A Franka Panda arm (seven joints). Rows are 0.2 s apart.
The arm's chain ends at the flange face. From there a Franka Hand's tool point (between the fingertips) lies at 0.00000 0.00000 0.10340 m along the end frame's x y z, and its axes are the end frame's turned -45 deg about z.
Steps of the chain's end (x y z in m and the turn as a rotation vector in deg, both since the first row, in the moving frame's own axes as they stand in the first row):
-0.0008 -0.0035 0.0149 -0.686 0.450 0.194
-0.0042 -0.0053 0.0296 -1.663 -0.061 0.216
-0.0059 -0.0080 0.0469 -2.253 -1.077 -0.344
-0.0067 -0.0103 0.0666 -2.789 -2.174 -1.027
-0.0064 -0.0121 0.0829 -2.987 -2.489 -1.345
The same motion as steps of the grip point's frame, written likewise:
0.0016 -0.0016 0.0149 -0.803 -0.167 0.194
-0.0014 -0.0047 0.0296 -1.133 -1.219 0.216
-0.0028 -0.0083 0.0468 -0.832 -2.355 -0.344
-0.0038 -0.0112 0.0664 -0.435 -3.509 -1.027
-0.0029 -0.0124 0.0827 -0.352 -3.872 -1.345

